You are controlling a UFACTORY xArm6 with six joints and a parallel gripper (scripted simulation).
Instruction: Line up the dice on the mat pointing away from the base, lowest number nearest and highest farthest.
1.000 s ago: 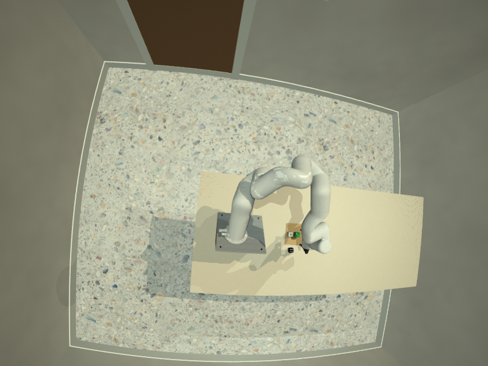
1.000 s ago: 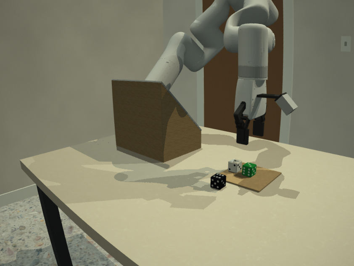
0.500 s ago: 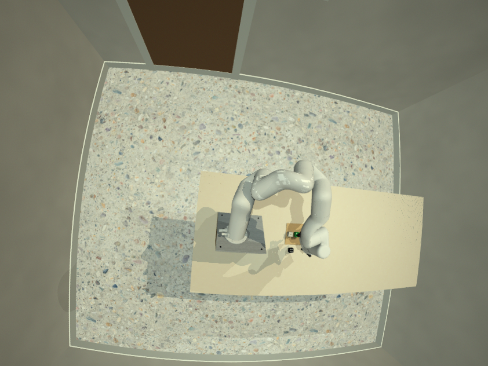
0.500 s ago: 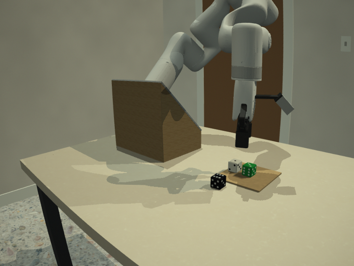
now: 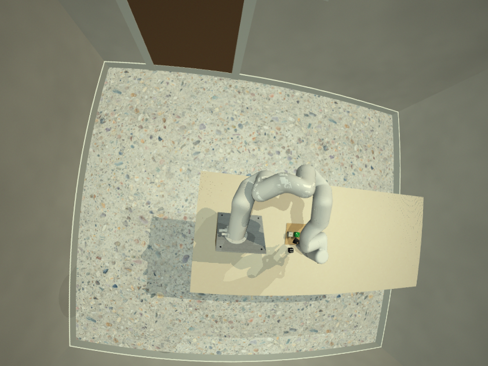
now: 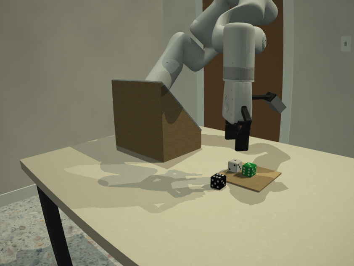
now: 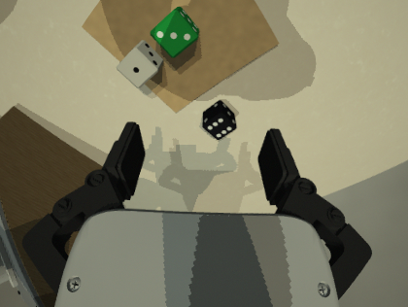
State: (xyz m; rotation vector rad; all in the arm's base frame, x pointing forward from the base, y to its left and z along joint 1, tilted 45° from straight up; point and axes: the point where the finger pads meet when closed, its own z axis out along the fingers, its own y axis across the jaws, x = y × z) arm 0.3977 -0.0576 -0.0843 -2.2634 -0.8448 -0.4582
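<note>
Right now my hand is 2 cm past the black die, 5 cm to the left of it and 10 cm above it. Also, from my hand: white die: 3 cm behind, 6 cm to the left, 9 cm below; then green die: 2 cm ahead, 6 cm to the left, 9 cm below; then brown mat: 2 cm ahead, 5 cm to the left, 11 cm below.
</note>
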